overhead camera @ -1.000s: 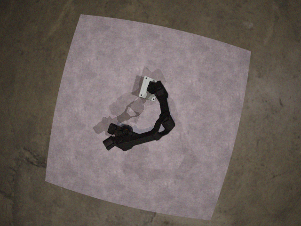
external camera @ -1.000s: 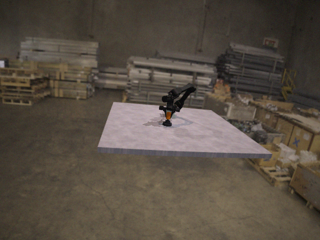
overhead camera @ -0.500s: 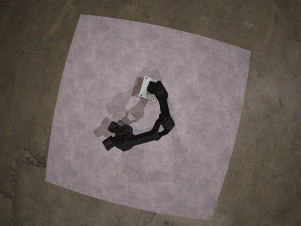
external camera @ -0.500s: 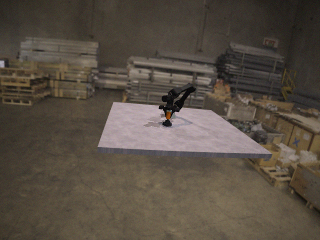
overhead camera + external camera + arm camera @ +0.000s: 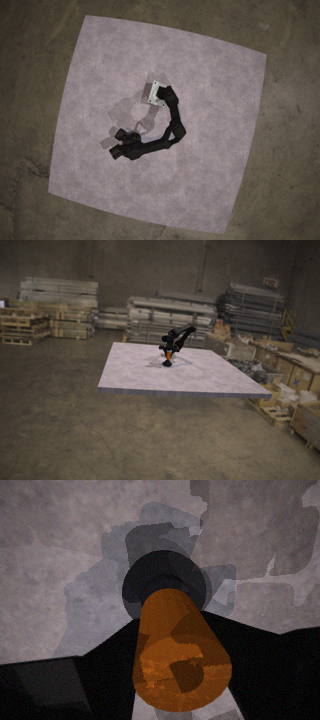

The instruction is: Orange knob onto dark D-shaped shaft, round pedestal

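My gripper tip is now 20 mm below the orange knob. Round my gripper tip: dark pedestal (40 mm below).
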